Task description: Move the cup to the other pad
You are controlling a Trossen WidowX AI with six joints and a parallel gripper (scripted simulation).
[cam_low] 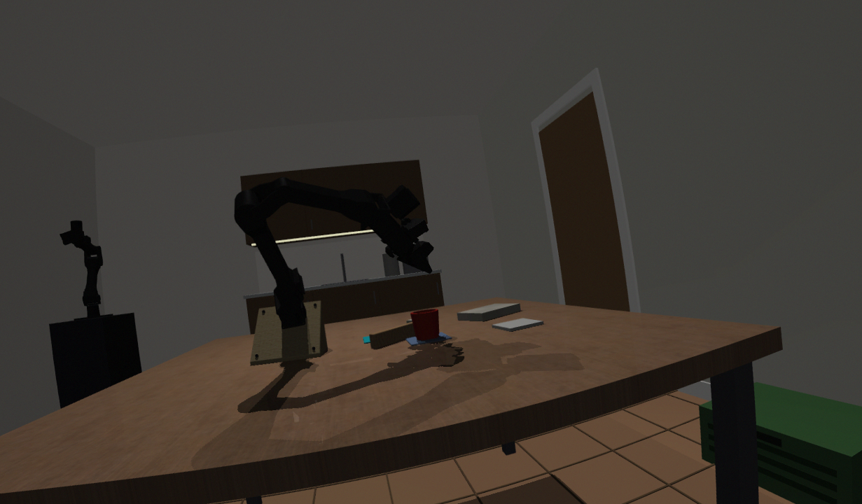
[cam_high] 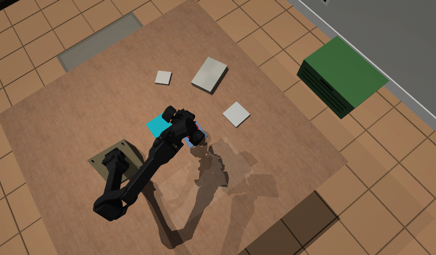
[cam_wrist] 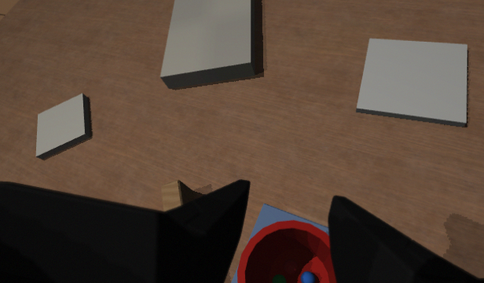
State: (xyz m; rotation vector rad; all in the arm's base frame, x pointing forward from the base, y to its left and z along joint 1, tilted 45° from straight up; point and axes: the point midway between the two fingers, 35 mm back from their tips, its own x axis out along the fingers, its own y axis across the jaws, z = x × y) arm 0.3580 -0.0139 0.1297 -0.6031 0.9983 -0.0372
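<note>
The red cup lies 140 mm below my gripper tip and 20 mm behind it. From my gripper tip the other things lie so: grey-blue pad 190 mm below, 20 mm behind; wooden bar 170 mm below, 80 mm behind, 70 mm to the left; blue marble 160 mm below, 20 mm behind, 10 mm to the right.
</note>
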